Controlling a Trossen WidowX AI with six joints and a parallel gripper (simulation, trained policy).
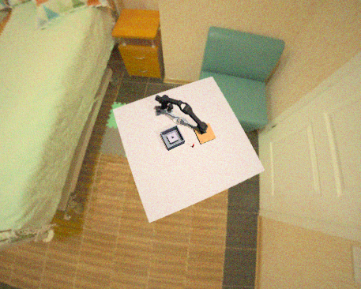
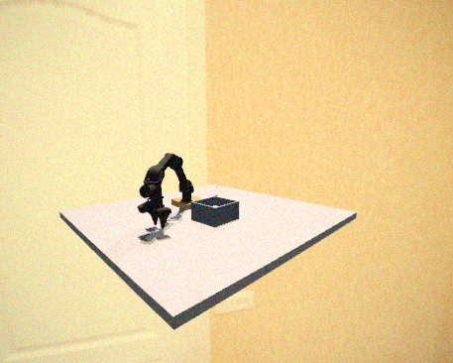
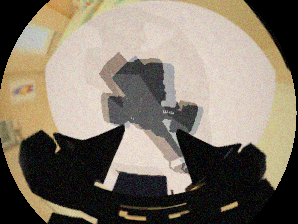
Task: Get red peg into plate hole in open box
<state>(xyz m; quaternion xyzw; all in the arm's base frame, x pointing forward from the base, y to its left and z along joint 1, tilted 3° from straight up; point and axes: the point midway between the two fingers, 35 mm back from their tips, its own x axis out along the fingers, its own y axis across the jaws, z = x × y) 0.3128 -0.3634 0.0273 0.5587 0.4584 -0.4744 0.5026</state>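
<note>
The red peg lies 48 cm to the left of my gripper tip, 16 cm behind it and 1 cm above it. Round my gripper tip: dark box 33 cm to the left, 2 cm ahead.
</note>
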